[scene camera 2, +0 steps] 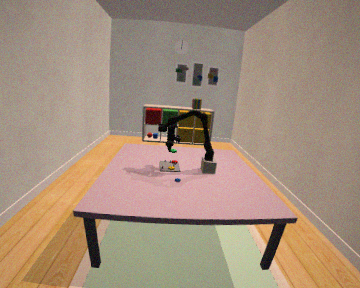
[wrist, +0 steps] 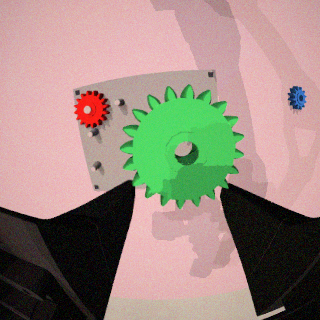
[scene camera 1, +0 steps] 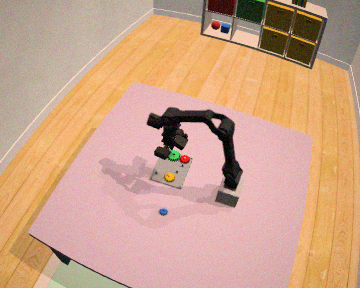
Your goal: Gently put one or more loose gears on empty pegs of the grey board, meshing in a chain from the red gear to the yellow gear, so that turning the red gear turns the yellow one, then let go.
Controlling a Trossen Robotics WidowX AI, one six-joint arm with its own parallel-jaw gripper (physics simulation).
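Frame: origin at the arm's base, x ahead, y left, z up, level; millimetres.
Where they show: gripper, between the fingertips: (scene camera 2: 169,150) (wrist: 179,188) (scene camera 1: 168,153); arm's base, origin of its link: (scene camera 2: 208,159) (scene camera 1: 231,184).
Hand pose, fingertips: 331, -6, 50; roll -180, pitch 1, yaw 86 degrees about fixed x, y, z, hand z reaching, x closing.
Observation:
Things, the pixels of their top centre, and the offset from my fingertips, as dx, dy, dz. Level surfaces: height alone.
- large green gear, centre of its top: (wrist: 186,154) (scene camera 1: 173,154) (scene camera 2: 172,149) -25, +2, +12
- grey board, centre of its top: (wrist: 145,136) (scene camera 1: 171,165) (scene camera 2: 169,163) -6, -31, -125
- small red gear, centre of its top: (wrist: 88,109) (scene camera 1: 184,158) (scene camera 2: 174,160) -47, -110, -130
- yellow gear, centre of its top: (scene camera 1: 169,176) (scene camera 2: 171,166) -23, +32, -130
- loose blue gear, centre of its top: (wrist: 300,97) (scene camera 1: 163,210) (scene camera 2: 177,178) -78, +229, -138
- pink table, height of its surface: dz -155
My gripper (scene camera 1: 171,150) (scene camera 2: 172,147) (wrist: 179,188) is shut on the large green gear (scene camera 1: 174,155) (scene camera 2: 173,150) (wrist: 155,150), held level above the board. The grey board (scene camera 1: 162,167) (scene camera 2: 163,168) (wrist: 115,150) lies on the table. The small red gear (scene camera 1: 185,159) (scene camera 2: 174,162) (wrist: 98,114) sits on a peg near one corner, with bare pegs close by. The yellow gear (scene camera 1: 170,177) (scene camera 2: 171,168) is on the board; in the wrist view it does not show, and the green gear covers that part. The loose blue gear (scene camera 1: 163,212) (scene camera 2: 177,180) (wrist: 295,100) lies on the table, off the board.
The pink table (scene camera 1: 100,215) (scene camera 2: 135,200) bears the board and the arm's grey base (scene camera 1: 227,197) (scene camera 2: 208,167), to the board's right in the scene views. A shelf unit (scene camera 1: 312,47) (scene camera 2: 143,122) stands on the floor behind the table.

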